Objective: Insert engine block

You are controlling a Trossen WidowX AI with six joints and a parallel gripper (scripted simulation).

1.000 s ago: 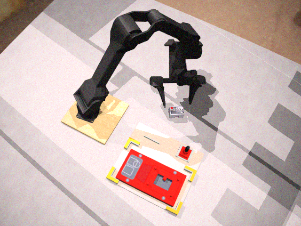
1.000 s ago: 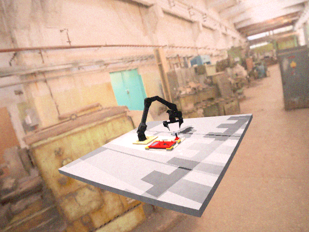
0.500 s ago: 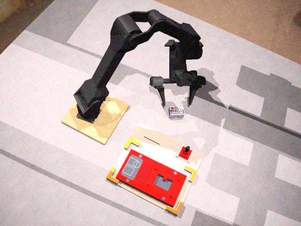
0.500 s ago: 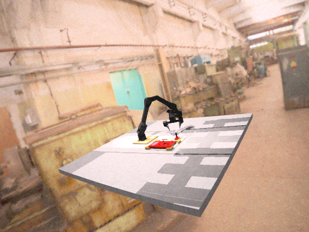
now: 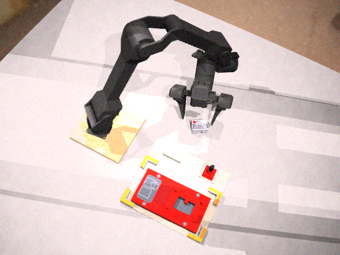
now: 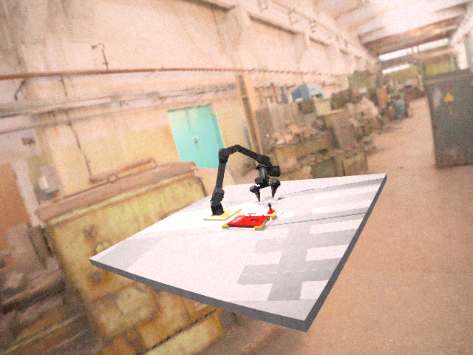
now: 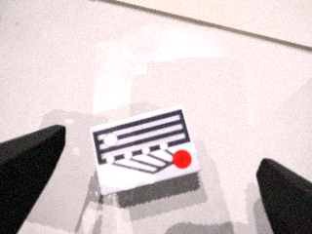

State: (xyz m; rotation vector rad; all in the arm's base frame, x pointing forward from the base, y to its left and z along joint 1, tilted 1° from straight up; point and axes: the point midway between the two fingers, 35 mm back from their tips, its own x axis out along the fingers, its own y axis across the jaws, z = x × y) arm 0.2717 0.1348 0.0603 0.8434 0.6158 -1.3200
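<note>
Right now my gripper tip is 3 cm above the engine block and 1 cm short of it.
</note>
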